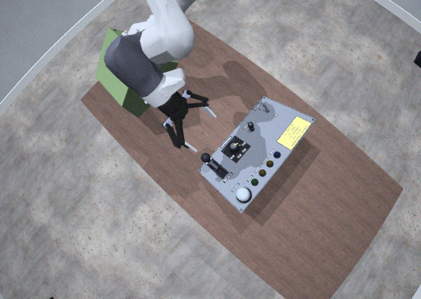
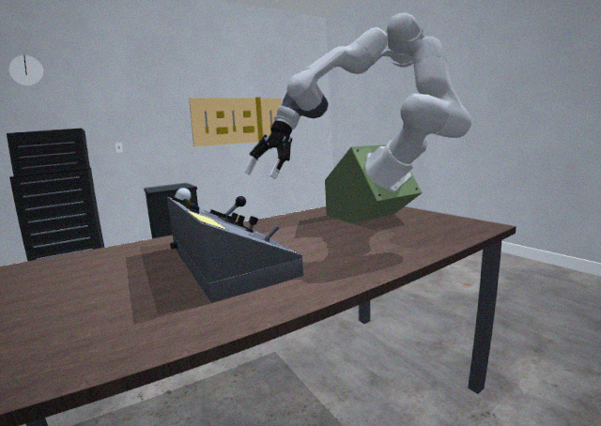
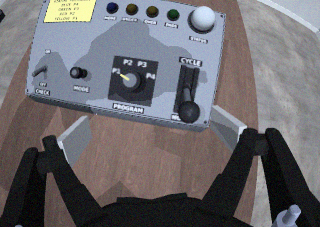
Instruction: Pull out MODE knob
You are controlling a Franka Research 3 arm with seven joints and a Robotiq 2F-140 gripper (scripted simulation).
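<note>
Now: the mode knob 130 mm ahead of my hand, 170 mm to the left of it and 130 mm below it. Round my hand: program selector dial: 130 mm ahead, 60 mm to the left, 130 mm below; then cycle lever: 90 mm ahead, 70 mm to the right, 120 mm below; then grey console: 160 mm ahead, 100 mm to the left, 160 mm below.
</note>
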